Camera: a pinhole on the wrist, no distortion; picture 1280 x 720 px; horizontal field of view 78.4 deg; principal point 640.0 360.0 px. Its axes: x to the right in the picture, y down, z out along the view. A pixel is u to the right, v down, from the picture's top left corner.
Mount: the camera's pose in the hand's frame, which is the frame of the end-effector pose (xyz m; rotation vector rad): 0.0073 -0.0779 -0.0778 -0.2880 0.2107 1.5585
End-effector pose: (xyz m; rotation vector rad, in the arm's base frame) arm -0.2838 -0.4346 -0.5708 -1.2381 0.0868 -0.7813
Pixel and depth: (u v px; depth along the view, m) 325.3 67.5 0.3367
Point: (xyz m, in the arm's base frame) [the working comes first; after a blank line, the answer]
In the camera's frame: -0.1350 -0.1255 0.3367

-0.1126 -0.2765 -0.3406
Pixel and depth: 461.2 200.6 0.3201
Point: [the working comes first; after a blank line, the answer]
In the camera's frame: -0.0729 -0.0650 0.3201

-0.1484 -0.2676 -0.4208
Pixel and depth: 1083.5 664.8 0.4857
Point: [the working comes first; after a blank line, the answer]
In the camera's frame: 0.2745 0.1887 0.4857

-0.1404 -0.0482 -0.8261
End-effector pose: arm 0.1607 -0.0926 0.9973 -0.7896 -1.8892 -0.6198
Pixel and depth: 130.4 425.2 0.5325
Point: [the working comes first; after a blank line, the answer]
In the camera's frame: -0.3458 0.0442 0.5325

-0.3066 0.1074 0.7004
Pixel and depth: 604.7 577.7 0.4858
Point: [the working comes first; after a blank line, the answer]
In the camera's frame: -0.0219 0.1348 0.4858

0.0266 0.1728 0.7073
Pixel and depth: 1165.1 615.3 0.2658
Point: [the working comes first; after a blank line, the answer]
In the camera's frame: 0.1779 0.0865 0.2658

0.2533 0.0793 0.8819
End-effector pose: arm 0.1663 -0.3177 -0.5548 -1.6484 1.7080 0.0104
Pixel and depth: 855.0 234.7 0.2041
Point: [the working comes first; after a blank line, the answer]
In the camera's frame: 0.0559 -0.0326 0.2041

0.1852 -0.2881 -0.6607
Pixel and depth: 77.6 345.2 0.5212
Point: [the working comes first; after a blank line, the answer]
In the camera's frame: -0.3735 -0.0098 0.5212

0.6619 -0.0946 -0.8048
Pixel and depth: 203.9 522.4 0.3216
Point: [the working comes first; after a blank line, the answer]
In the camera's frame: -0.1787 0.0666 0.3216

0.4240 -0.1415 -0.6473
